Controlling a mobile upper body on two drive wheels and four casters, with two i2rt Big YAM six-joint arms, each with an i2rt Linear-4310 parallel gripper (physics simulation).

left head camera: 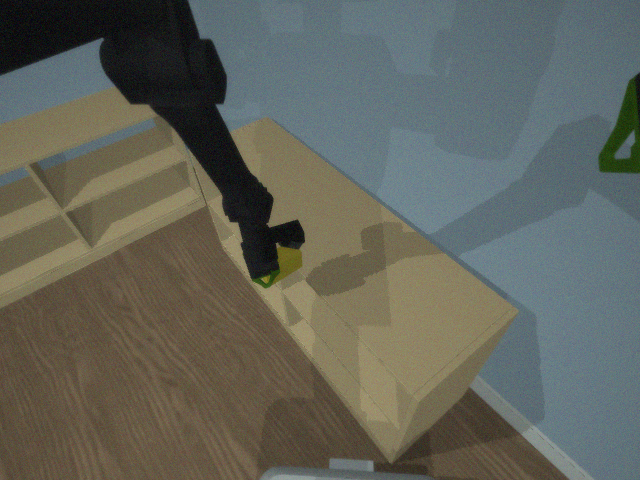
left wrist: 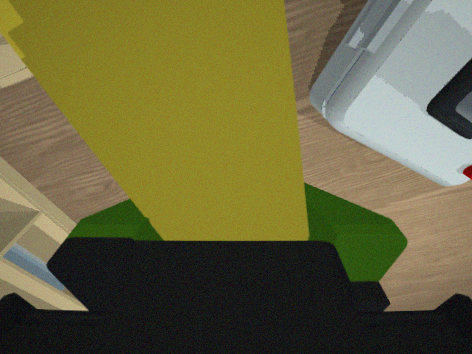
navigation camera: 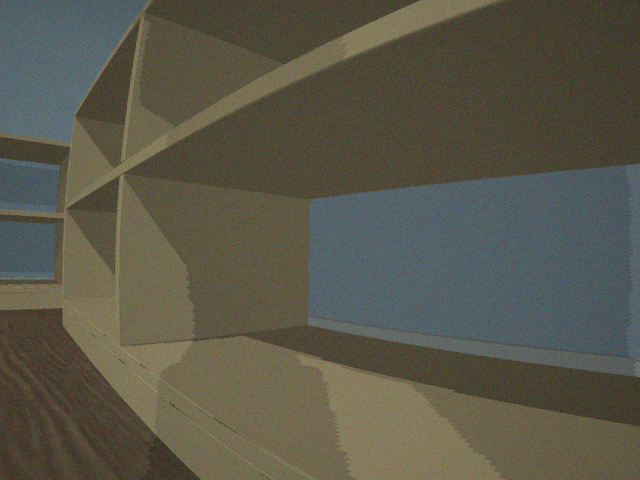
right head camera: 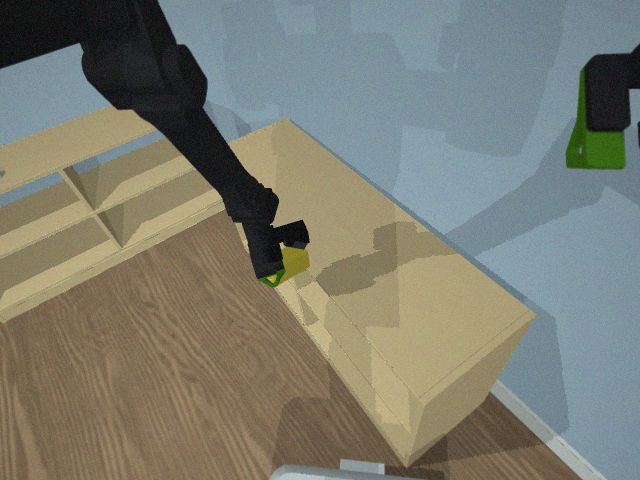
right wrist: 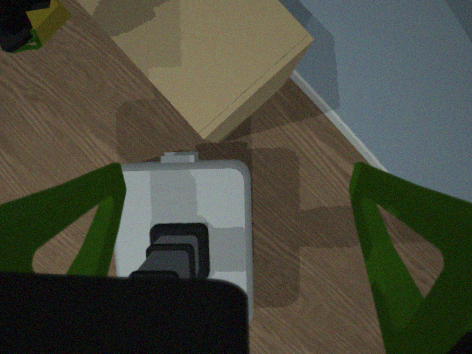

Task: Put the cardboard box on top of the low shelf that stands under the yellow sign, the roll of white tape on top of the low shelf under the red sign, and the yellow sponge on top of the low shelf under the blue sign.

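Frame: origin at the left arm's base, x back, y down, z right, level; centimetres.
Where they show: left gripper, fingertip midpoint: [left head camera: 264,280] [right head camera: 272,279] [right wrist: 35,38]; right gripper, fingertip midpoint: [right head camera: 637,160] [right wrist: 237,175].
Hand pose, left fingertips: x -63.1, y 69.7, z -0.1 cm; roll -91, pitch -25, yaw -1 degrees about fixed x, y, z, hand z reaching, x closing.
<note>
After its pixels a point has its place.
The yellow sponge [left head camera: 290,262] @(y 65.1, x -65.3, z 6.4 cm) [right head camera: 296,262] @(y 65.1, x -65.2, z 6.3 cm) [left wrist: 200,110] @(y 63.5, x -66.6, z 5.2 cm) [right wrist: 52,22] @(y 66.3, x -65.0, z 6.0 cm) is between the fingers of my left gripper [left head camera: 268,277] @(y 69.7, x -63.1, z -0.1 cm) [right head camera: 273,277] @(y 69.7, x -63.1, z -0.1 cm) [left wrist: 236,175] @(y 69.7, x -63.1, z -0.1 cm), which is shut on it. They hang in the air by the front edge of a low wooden shelf [left head camera: 330,191] @(y 80.0, x -107.8, z 13.9 cm) [right head camera: 346,206] @(y 80.0, x -100.4, z 15.2 cm) [right wrist: 210,60] @(y 80.0, x -58.4, z 38.6 cm) [navigation camera: 232,105] @(y 107.8, x -61.6, z 17.1 cm). The arm's shadow falls on that shelf's top. My right gripper [right wrist: 237,175] @(y 12.8, x -35.4, z 45.2 cm) is open and empty, high above the robot's base; part of it also shows at the right of both head views. The cardboard box, the white tape and the three signs do not show.
A second low shelf [left head camera: 77,129] @(y 80.0, x -145.0, z -94.7 cm) [right head camera: 77,129] @(y 80.0, x -149.9, z -112.2 cm) [navigation camera: 31,214] @(y 107.7, x -153.2, z -71.3 cm) stands at the left, its end close to the first shelf's far end. The white robot base [left head camera: 346,474] @(y 116.2, x -30.9, z 21.1 cm) [left wrist: 390,120] @(y 115.0, x -16.0, z 5.8 cm) [right wrist: 220,200] @(y 115.0, x -18.5, z 37.7 cm) is near the first shelf's near corner. A blue wall [left head camera: 439,170] @(y 59.6, x -93.8, z 44.6 cm) rises behind.
</note>
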